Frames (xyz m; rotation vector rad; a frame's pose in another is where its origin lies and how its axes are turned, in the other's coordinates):
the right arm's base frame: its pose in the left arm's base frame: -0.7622 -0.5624 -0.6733 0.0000 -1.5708 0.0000
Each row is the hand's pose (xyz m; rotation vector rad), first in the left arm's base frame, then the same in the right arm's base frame.
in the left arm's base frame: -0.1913 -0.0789 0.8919 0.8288 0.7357 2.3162
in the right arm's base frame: 1.5652 0.4835 -0.5709 2.6000 1.2347 1.2297
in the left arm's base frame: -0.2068 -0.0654 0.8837 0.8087 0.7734 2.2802
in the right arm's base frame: 1.5570 0.4970 -0.5554 2.5739 1.3010 1.2261
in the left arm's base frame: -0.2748 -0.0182 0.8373 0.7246 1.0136 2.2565
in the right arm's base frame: 1.5106 0.5442 -0.4874 -2.3630 -1.3953 -1.2143
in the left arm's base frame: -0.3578 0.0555 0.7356 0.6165 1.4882 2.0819
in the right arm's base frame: 1.4089 0.6179 -0.4044 -1.9517 -1.5720 -1.0599
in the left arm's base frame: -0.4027 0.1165 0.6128 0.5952 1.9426 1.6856
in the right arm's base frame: 1.2861 0.6789 -0.3595 -1.5490 -1.7787 -0.7405
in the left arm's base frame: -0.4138 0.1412 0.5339 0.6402 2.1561 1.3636
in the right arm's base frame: 1.2072 0.7036 -0.3484 -1.3296 -1.8870 -0.4800
